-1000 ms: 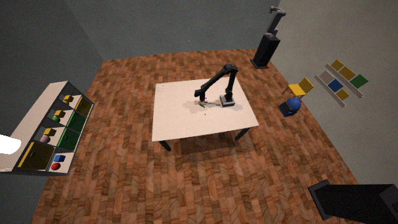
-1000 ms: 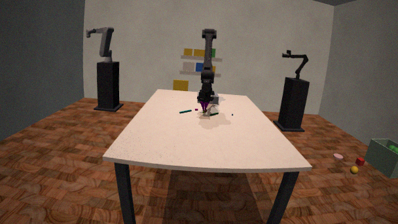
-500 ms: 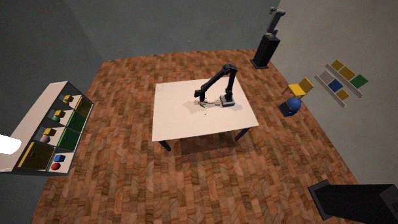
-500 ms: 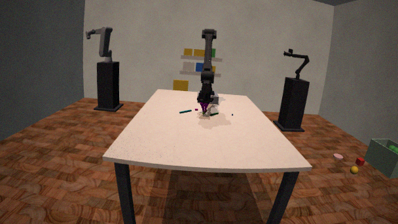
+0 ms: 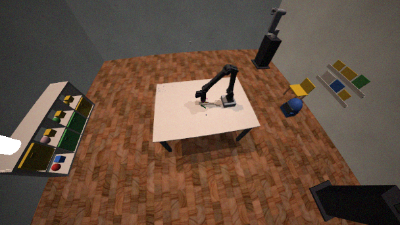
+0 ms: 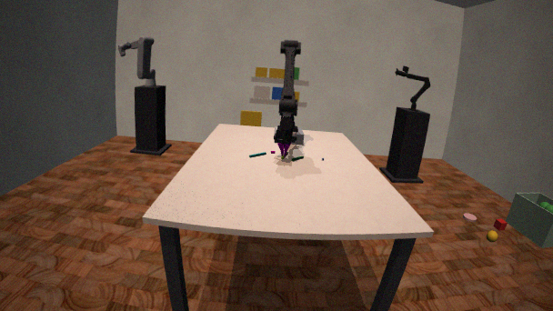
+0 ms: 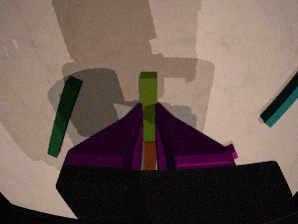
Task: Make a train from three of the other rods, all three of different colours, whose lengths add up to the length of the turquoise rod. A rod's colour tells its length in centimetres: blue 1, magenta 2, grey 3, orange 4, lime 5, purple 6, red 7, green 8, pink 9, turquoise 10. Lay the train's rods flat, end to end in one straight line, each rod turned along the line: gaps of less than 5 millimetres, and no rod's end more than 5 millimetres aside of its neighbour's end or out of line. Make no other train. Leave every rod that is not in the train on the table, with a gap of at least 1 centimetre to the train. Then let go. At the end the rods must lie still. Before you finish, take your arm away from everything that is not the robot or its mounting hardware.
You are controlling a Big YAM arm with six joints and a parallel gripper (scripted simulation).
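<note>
My gripper is now 10 mm above the lime rod. Also, from my hand: magenta rod: 70 mm behind, 50 mm to the right, 10 mm below; then orange rod: 50 mm behind, 10 mm to the left, 10 mm below; then green rod: 10 mm ahead, 70 mm to the left, 10 mm below.
</note>
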